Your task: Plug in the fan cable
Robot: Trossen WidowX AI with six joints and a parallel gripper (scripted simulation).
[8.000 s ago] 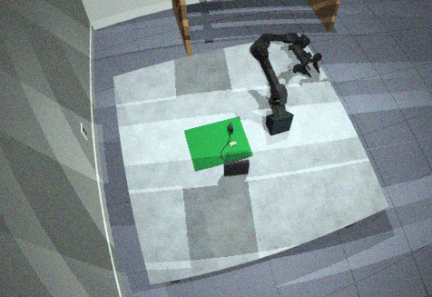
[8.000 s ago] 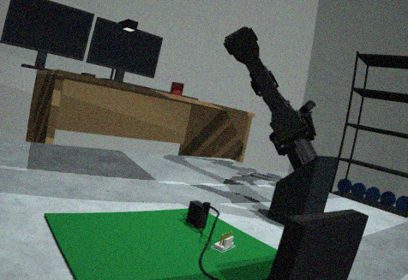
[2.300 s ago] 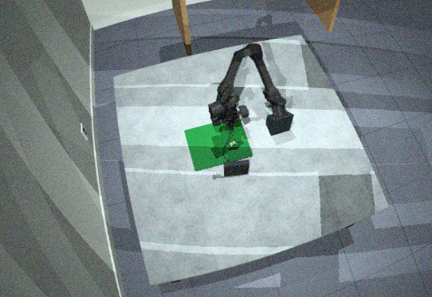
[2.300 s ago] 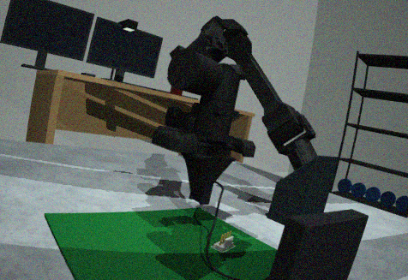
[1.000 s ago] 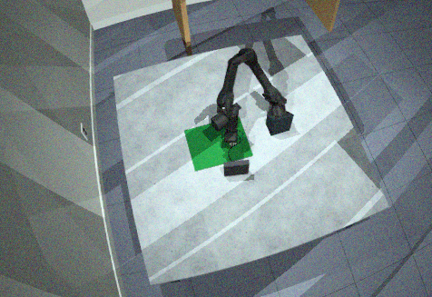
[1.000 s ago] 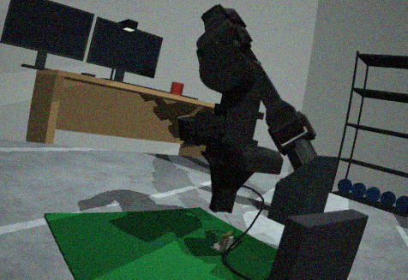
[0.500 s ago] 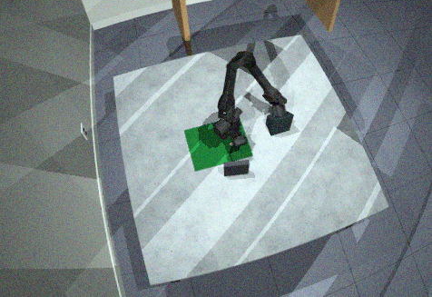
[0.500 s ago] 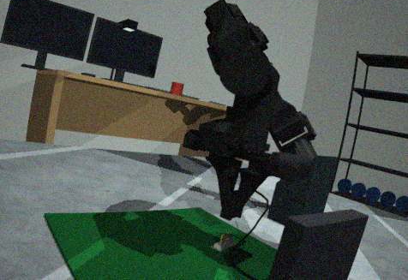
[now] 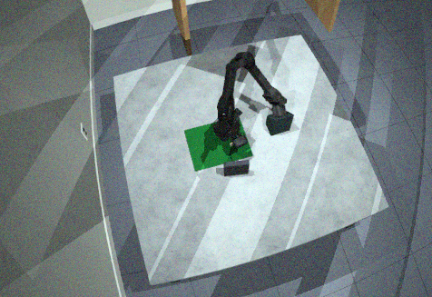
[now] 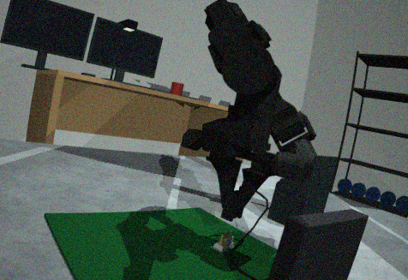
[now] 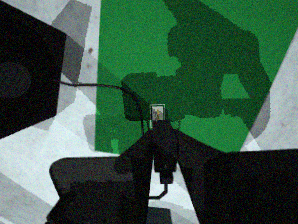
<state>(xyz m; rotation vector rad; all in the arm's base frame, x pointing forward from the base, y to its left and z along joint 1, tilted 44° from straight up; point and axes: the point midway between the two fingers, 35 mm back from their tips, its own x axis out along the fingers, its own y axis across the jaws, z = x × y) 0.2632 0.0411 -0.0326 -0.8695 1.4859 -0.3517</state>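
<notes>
Right now the fan header is 6 cm below my gripper tip. From my gripper tip the other things lie so: dark fan plug 1 cm behind, 1 cm above; then black fan 15 cm to the left, 1 cm below, 1 cm ahead; then green board 8 cm below, 7 cm ahead, 2 cm to the right.
</notes>
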